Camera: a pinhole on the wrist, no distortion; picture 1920 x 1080 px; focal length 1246.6 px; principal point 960.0 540.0 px. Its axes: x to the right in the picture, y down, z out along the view. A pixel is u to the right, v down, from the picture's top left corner.
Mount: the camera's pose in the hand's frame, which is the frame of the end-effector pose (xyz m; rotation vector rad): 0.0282 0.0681 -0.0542 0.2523 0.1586 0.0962
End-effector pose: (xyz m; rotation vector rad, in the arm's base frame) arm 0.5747 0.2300 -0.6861 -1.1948 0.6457 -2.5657
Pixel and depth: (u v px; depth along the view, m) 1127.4 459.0 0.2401
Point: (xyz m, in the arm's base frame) 0.6383 0.1430 -0.5234
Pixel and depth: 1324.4 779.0 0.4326
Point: 0.7156 -0.0115 -0.3629
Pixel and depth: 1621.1 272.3 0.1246
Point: 0.5386 0.1533 -0.5910
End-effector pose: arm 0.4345 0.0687 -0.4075 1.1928 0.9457 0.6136
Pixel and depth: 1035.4 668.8 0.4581
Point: 0.8380 -0.0173 -0.4067
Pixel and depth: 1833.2 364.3 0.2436
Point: 0.6785 0.1923 -0.4679
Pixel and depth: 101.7 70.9 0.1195
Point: 0.4713 0.0110 -0.4072
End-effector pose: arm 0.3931 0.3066 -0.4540 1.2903 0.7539 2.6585
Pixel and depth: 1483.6 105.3 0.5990
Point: 0.4362 0.8047 -0.0677
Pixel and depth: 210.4 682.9 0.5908
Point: 0.9709 0.5109 -0.3374
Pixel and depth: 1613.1 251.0 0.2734
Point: 0.3766 0.4737 -0.2285
